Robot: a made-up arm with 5 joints.
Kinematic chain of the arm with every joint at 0, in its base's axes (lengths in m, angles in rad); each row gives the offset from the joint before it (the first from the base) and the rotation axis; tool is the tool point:
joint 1: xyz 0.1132 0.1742 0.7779 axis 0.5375 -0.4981 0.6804
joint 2: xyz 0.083 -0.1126 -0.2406 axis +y
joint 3: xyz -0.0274 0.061 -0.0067 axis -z
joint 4: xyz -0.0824 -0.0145 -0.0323 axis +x
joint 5: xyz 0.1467 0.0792 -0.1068 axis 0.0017 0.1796 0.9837
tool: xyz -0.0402 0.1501 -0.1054
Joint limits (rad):
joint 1: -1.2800..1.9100
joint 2: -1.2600..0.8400
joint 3: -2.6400..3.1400
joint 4: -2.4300..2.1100
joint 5: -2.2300..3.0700
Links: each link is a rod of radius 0.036 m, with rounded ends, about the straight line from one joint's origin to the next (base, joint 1, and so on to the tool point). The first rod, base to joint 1, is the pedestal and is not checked.
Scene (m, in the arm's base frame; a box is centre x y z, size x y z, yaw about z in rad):
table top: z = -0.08
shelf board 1: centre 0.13 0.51 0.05 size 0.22 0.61 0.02 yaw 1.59
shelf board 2: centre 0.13 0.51 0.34 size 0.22 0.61 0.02 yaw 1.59
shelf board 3: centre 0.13 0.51 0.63 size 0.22 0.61 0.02 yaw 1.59
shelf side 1: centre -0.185 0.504 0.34 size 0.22 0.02 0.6 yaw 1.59
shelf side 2: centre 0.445 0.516 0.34 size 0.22 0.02 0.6 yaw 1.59
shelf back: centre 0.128 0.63 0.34 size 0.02 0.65 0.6 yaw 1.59
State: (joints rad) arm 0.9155 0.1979 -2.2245 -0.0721 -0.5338
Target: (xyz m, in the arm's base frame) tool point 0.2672 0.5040 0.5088
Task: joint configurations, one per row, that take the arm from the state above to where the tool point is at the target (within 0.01 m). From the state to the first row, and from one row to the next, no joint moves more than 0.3 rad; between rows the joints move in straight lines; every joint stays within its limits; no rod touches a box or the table.
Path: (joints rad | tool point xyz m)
1: 0.6171 0.1718 -2.2938 -0.2198 -0.8165 | 0.0572 0.2625 0.2648
2: 0.3188 0.1457 -2.3630 -0.3676 -1.0992 | 0.0049 0.2608 0.2687
3: 0.0204 0.1195 -2.4322 -0.5153 -1.3819 | -0.0303 0.2644 0.2871
4: -0.2780 0.0934 -2.5015 -0.6631 -1.6646 | -0.0478 0.2667 0.3161
5: -0.5763 0.0673 -2.5708 -0.8108 -1.9473 | -0.0510 0.2624 0.3529
6: -0.8747 0.0412 -2.6400 -0.9586 -2.2300 | -0.0451 0.2487 0.3959
7: -0.6906 -0.1166 -2.3847 -1.2193 -2.2300 | 0.0835 0.2584 0.3765
8: -0.5065 -0.2743 -2.1295 -1.4800 -2.2300 | 0.1985 0.2833 0.4193
9: -0.3224 -0.4321 -1.8742 -1.7407 -2.2300 | 0.2709 0.3100 0.5088
10: -0.0788 -0.3529 -1.8741 -1.5236 -2.1836 | 0.2919 0.3704 0.5028
11: 0.1648 -0.2736 -1.8739 -1.3064 -2.1371 | 0.2913 0.4380 0.5029
12: 0.4084 -0.1943 -1.8737 -1.0893 -2.0907 | 0.2672 0.5040 0.5088

